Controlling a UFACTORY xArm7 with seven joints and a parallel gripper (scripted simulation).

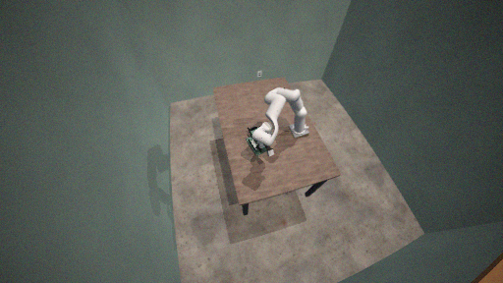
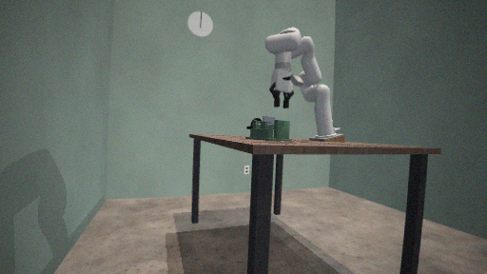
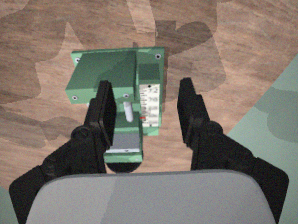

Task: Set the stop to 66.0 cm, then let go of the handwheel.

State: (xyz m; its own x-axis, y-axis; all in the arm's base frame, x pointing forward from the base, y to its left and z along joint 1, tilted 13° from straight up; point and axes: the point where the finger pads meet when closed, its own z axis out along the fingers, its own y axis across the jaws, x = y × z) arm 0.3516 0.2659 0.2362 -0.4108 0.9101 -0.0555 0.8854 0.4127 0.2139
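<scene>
My hand is 260 mm to the left of the black handwheel, 110 mm above it and 80 mm short of it. From my hand the other things lie so: green stop fixture 150 mm to the right, 80 mm below, 20 mm ahead.
</scene>
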